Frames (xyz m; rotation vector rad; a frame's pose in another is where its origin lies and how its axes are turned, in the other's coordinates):
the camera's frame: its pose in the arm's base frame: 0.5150 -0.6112 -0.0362 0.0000 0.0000 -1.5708
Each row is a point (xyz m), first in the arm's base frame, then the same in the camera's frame.
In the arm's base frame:
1: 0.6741 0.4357 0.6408
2: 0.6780 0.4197 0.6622
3: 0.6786 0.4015 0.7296
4: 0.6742 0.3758 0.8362
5: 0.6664 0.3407 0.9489
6: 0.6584 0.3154 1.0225
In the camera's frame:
1: -1.0469 0.1591 0.6770
2: -1.0309 0.1630 0.6984
3: -1.0127 0.1636 0.7658
4: -0.9870 0.1592 0.8724
5: -0.9519 0.1514 0.9851
6: -0.9266 0.1434 1.0587

